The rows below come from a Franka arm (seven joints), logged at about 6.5 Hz.
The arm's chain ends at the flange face. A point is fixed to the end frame.
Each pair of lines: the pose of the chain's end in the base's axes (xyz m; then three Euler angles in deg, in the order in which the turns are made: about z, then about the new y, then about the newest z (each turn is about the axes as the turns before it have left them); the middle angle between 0 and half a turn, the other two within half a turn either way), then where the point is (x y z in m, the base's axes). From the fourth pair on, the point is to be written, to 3 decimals.
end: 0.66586 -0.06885 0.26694 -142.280 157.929 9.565
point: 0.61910 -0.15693 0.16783
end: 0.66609 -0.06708 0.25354 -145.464 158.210 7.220
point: 0.61729 -0.15280 0.15334
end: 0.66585 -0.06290 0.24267 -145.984 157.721 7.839
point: 0.61494 -0.14849 0.14341
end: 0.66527 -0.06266 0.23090 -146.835 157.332 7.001
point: 0.613 -0.148 0.132
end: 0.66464 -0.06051 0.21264 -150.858 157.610 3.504
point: 0.611 -0.143 0.112
